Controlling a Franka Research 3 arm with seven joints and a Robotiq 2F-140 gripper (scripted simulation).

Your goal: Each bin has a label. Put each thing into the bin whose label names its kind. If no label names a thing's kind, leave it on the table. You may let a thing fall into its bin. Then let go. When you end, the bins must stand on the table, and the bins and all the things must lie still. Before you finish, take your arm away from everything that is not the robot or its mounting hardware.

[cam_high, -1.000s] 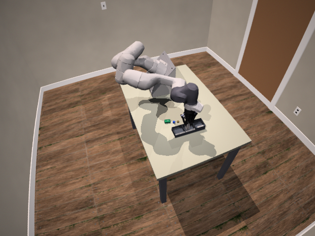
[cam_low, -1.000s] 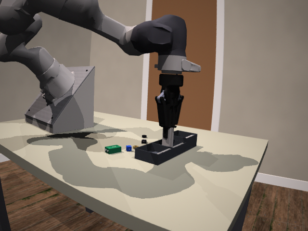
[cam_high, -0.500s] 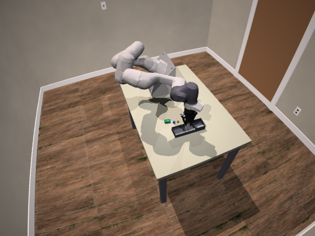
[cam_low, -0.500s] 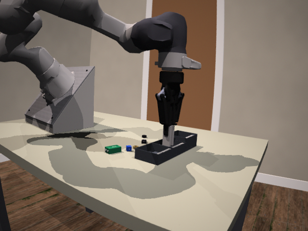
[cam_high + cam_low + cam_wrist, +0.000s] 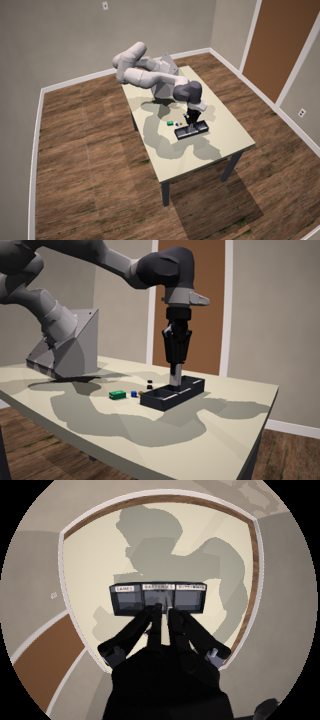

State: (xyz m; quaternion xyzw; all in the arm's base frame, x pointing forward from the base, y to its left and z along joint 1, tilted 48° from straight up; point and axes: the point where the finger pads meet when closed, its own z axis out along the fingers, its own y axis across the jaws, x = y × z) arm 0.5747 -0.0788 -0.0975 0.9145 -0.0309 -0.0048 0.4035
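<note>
Right now the joined bins is 10 mm to the left of my hand and 60 mm below it. Also, from my hand: tan ring: 100 mm behind, 40 mm to the right, 80 mm below; small blue cube: 110 mm behind, 70 mm to the right, 70 mm below; small black piece: 130 mm behind, 50 mm to the left, 80 mm below.
</note>
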